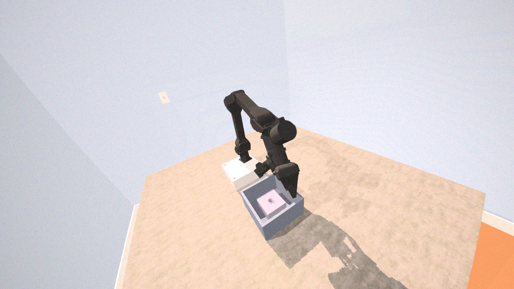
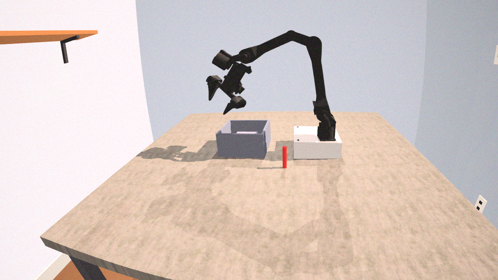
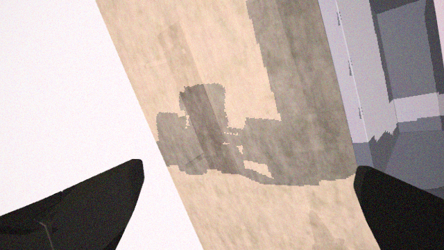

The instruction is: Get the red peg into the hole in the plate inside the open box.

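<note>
Right now the red peg is 26 cm behind my gripper tip, 19 cm to the left of it and 15 cm below it. Round my gripper tip: pale plate: 14 cm below, 11 cm behind, 1 cm to the right; then grey box: 16 cm below, 11 cm behind, 1 cm to the right.
</note>
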